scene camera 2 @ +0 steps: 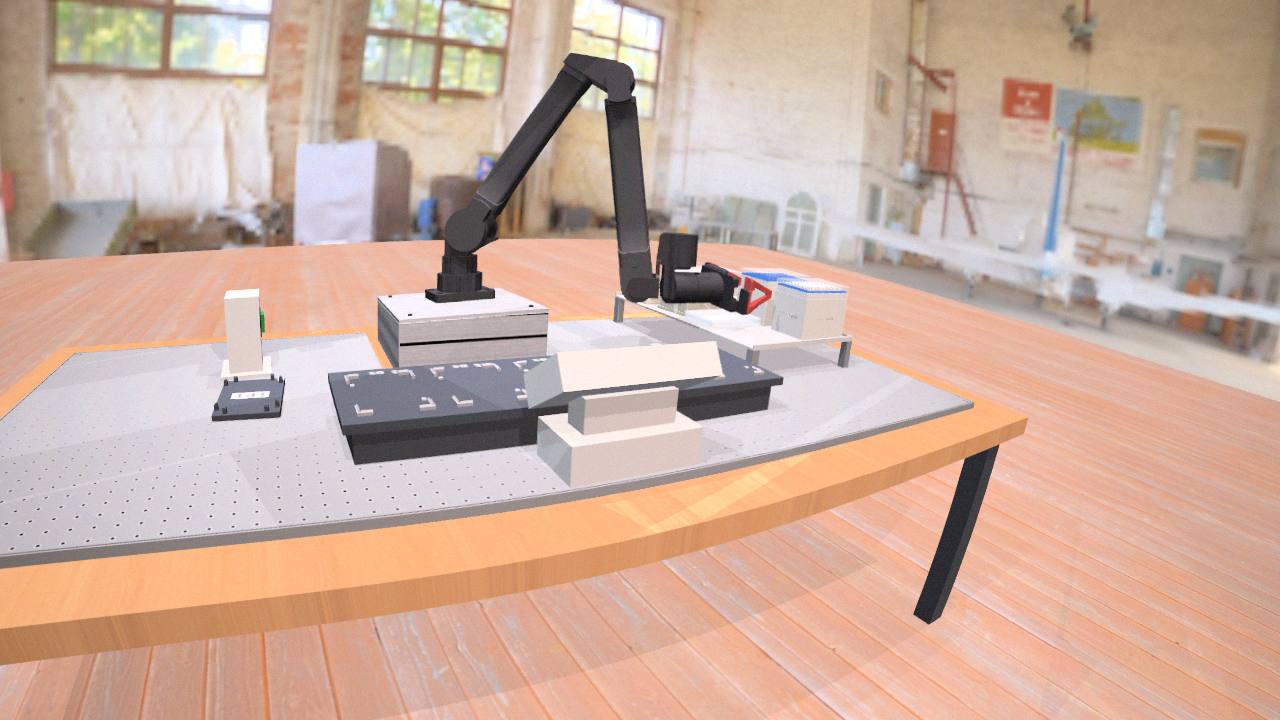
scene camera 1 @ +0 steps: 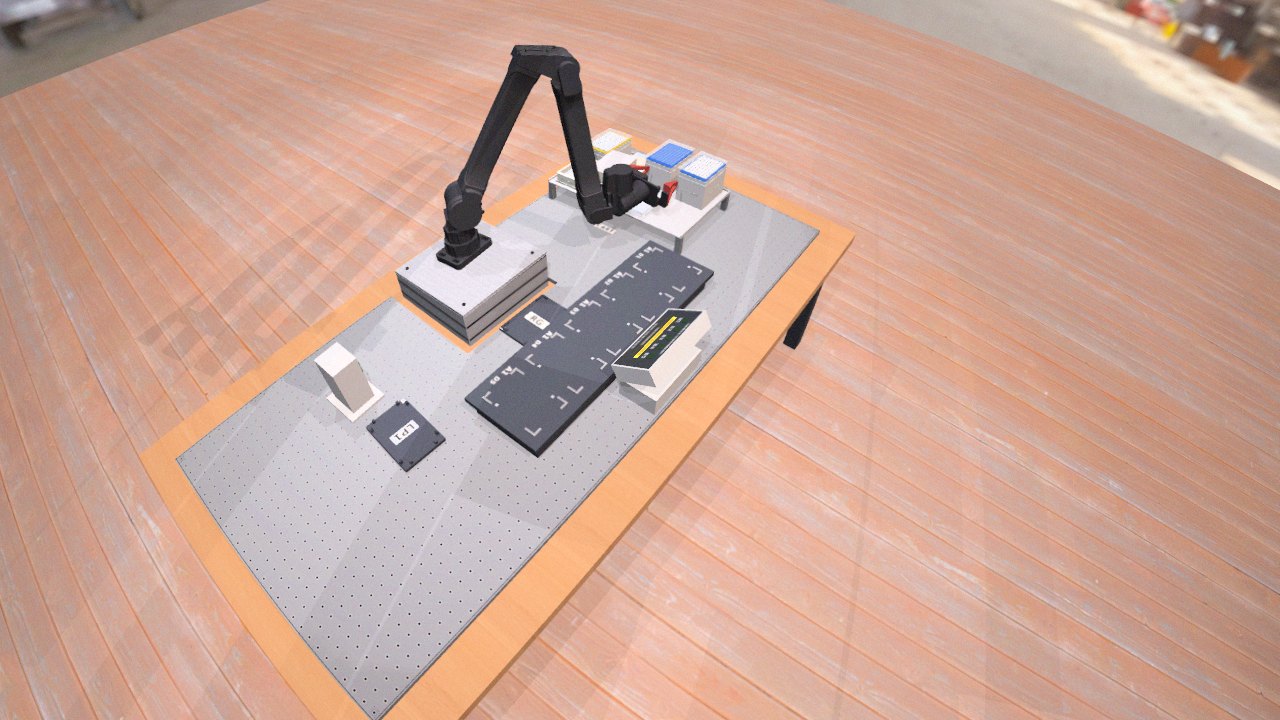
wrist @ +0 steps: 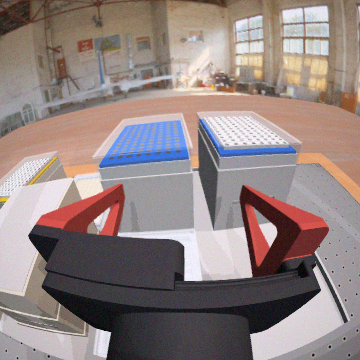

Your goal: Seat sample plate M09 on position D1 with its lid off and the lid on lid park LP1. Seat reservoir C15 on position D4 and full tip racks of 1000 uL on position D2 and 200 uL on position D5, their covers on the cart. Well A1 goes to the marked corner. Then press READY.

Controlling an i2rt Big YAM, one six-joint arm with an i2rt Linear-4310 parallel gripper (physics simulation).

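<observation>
My gripper (scene camera 1: 657,179) (scene camera 2: 753,291) (wrist: 181,190) is open and empty, low over the cart (scene camera 1: 682,225) (scene camera 2: 783,339). Ahead in the wrist view, a covered rack with a blue top and dark holes (scene camera 1: 669,154) (wrist: 150,140) stands towards the left finger. A covered rack with white tips on a blue frame (scene camera 1: 702,167) (scene camera 2: 810,308) (wrist: 247,132) stands towards the right finger. A yellow-edged rack (scene camera 1: 613,140) (wrist: 27,175) stands farther left. Their size labels are unreadable. Lid park LP1 (scene camera 1: 420,447) (scene camera 2: 250,409) and the dark deck (scene camera 1: 537,402) (scene camera 2: 429,407) carry no labware.
A pale box (wrist: 30,225) stands close beside the left finger. The console (scene camera 1: 662,349) (scene camera 2: 635,362) stands at the deck's front edge. A small RG plate (scene camera 1: 558,313) adjoins the deck. A tall white block (scene camera 1: 344,376) (scene camera 2: 242,331) stands beside LP1. The arm's base block (scene camera 1: 474,286) (scene camera 2: 460,331) is behind the deck.
</observation>
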